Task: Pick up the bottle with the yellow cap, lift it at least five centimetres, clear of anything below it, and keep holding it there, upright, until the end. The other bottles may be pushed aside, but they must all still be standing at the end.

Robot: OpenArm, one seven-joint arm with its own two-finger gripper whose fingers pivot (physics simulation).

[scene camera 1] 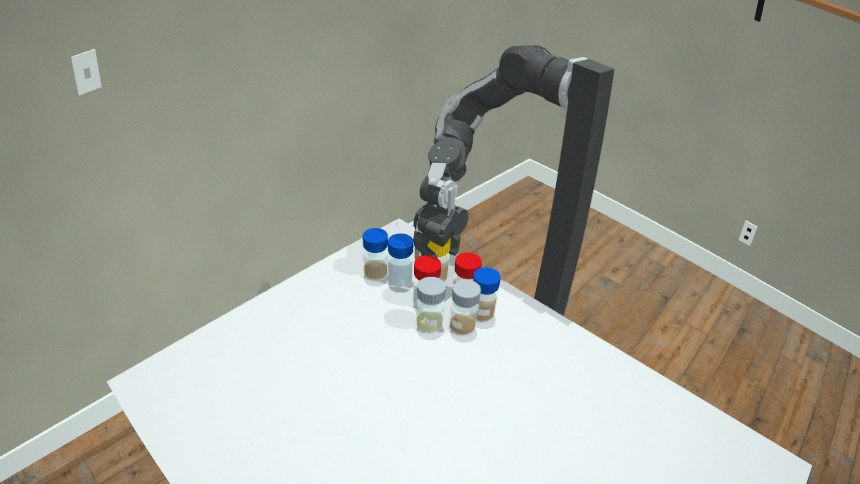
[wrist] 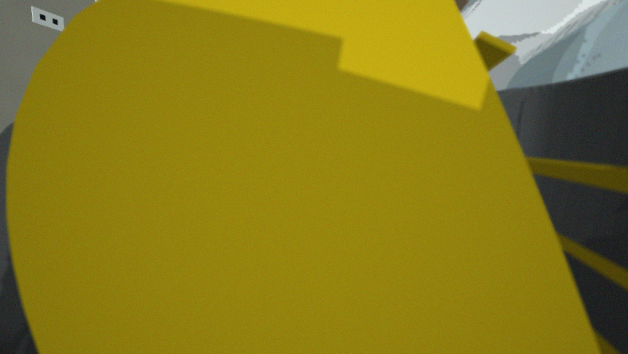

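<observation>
The bottle with the yellow cap (scene camera 1: 441, 247) (wrist: 300, 170) stands upright near the back corner of the table. Its lower part is mostly hidden behind a red-capped bottle (scene camera 1: 427, 268) in the scene view. My gripper (scene camera 1: 439, 245) points down over it, with its fingers on both sides of the cap, pressed against it. In the wrist view the cap fills most of the picture. The right finger touches its side and yellow ribs show along that finger; the left finger is mostly hidden behind the cap. Any gap under the bottle is hidden.
Two blue-capped bottles (scene camera 1: 374, 240) (scene camera 1: 400, 246) stand left of the gripper. Another red-capped bottle (scene camera 1: 467, 265), a blue-capped one (scene camera 1: 486, 281) and two grey-capped ones (scene camera 1: 431, 291) (scene camera 1: 466, 294) stand in front and to the right. Part of another bottle shows behind the gripper.
</observation>
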